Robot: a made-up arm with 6 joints.
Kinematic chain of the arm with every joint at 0, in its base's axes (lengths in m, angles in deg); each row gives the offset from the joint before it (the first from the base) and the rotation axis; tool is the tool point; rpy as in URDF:
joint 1: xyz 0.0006 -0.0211 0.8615 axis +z
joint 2: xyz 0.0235 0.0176 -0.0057 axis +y
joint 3: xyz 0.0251 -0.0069 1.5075 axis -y
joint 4: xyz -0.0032 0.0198 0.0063 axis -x
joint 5: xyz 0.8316 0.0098 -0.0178 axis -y
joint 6: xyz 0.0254 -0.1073 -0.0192 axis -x
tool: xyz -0.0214 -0.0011 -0.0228 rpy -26.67 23.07 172
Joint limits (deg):
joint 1: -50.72..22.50
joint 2: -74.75..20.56
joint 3: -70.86..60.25
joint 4: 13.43..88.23
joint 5: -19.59..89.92
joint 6: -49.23..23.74
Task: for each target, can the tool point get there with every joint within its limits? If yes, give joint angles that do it. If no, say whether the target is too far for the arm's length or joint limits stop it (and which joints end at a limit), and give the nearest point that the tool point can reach.
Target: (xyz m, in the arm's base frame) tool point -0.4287 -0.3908 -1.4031
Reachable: no: joint limits stop it (at a limit: joint 1, joint 2, joint 3, joint 4) | nearest point -0.5234 -0.3180 1.3027 | short by 2.708 m
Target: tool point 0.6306 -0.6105 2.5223
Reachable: yes | joints -37.35 -0.40 8.75 39.53 3.78 10.87
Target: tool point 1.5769 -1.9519 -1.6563
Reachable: no: too far | nearest point 0.6170 -0.7596 1.4709 | short by 3.482 m
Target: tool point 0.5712 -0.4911 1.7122
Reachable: yes | joints -34.65 4.53 -48.84 60.49 37.34 11.05
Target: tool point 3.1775 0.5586 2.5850
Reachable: no: too far | nearest point 1.4239 0.2386 2.3656 | short by 1.796 m
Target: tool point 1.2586 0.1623 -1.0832
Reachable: no: joint limits stop it (at a limit: joint 2, joint 4) | nearest point 0.7477 0.0878 1.3999 | short by 2.536 m
